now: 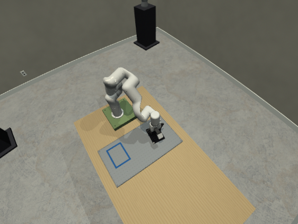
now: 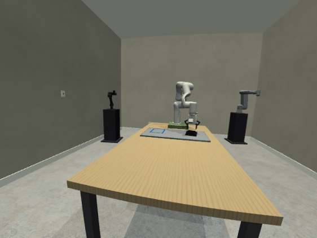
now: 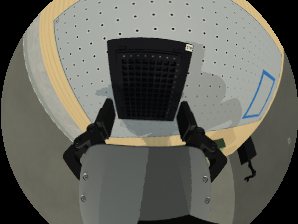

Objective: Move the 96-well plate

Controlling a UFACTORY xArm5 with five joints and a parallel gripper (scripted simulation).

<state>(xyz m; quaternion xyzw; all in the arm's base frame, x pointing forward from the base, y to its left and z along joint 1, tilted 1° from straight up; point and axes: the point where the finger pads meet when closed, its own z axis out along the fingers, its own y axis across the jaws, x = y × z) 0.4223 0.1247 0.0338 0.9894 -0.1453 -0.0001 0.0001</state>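
Right now my hand is 5 cm above the black 96-well plate. Round my hand: black plate nest N1 (6 cm below).
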